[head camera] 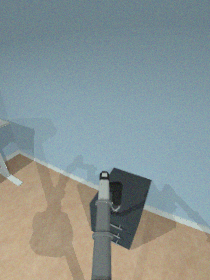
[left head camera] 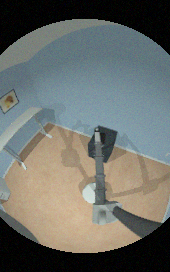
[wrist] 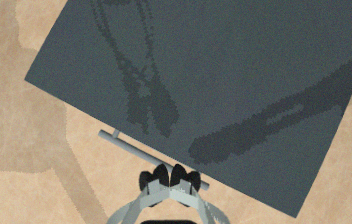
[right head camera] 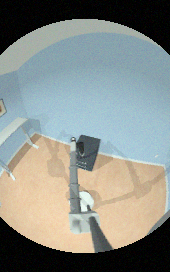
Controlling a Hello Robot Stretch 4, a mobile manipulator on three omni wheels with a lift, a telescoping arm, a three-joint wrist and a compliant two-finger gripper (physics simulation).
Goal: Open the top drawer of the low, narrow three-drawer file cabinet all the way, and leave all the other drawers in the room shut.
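Frame: origin at the robot's base, x ahead, y left, z up, level; metres.
Seen in the pictures: gripper, fingertip midpoint: (head camera: 114,214) (wrist: 169,176) (right head camera: 81,157); robot's base, link origin: (left head camera: 93,192) (right head camera: 81,201).
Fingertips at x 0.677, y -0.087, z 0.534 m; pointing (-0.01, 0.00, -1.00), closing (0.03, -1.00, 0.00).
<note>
Pixels of each thing's top centre, then the offset from my fingertips to it. "pt": a spot on its surface instead.
- low dark grey file cabinet, top centre: (head camera: 123,191) (right head camera: 86,145) (left head camera: 103,136) dx +0.262, dy -0.097, dz -0.042 m
- grey bar handle, surface spot: (wrist: 132,147) pt dx +0.016, dy +0.066, dz -0.130 m
The low dark grey file cabinet (head camera: 134,187) (left head camera: 111,136) (right head camera: 92,146) (wrist: 240,65) stands against the blue wall. Its drawers look shut in the head camera view, where my arm covers part of the front. In the wrist view, a grey bar handle (wrist: 132,147) runs along the front edge of the cabinet top, a little out from it. My gripper (head camera: 116,208) (wrist: 169,176) points down over the right half of this handle. Its fingertips are nearly together, with no handle seen between them. They overlap the bar in the wrist view; their height above it cannot be told.
A white desk (left head camera: 20,127) (right head camera: 12,131) stands along the left wall. A light grey drawer unit (left head camera: 4,192) shows at the left edge of the left head camera view. The blue wall (head camera: 110,100) is close behind the cabinet. My arm (head camera: 102,220) reaches over the cabinet's left side.
</note>
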